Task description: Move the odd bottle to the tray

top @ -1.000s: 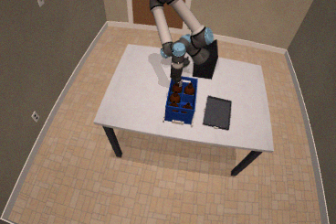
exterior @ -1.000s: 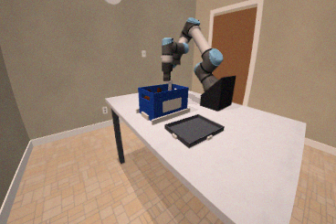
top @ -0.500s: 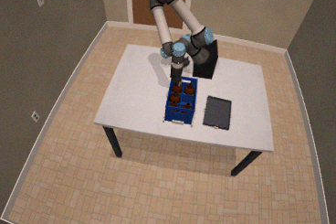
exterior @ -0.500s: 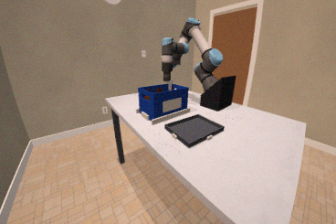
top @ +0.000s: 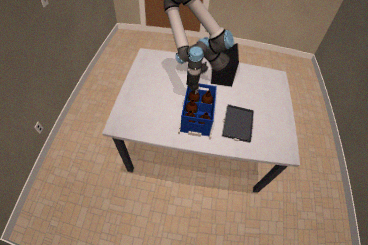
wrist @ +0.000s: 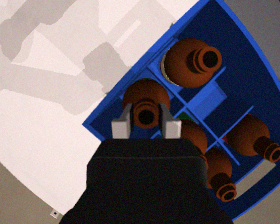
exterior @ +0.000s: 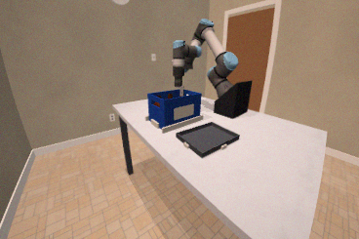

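The blue crate is 9 cm ahead of my hand, 8 cm below it and 4 cm to the left of it. From my hand the other things lie so: dark tray: 32 cm to the left, 15 cm below, 11 cm ahead; then bottle: 18 cm ahead, 7 cm below, 1 cm to the right.
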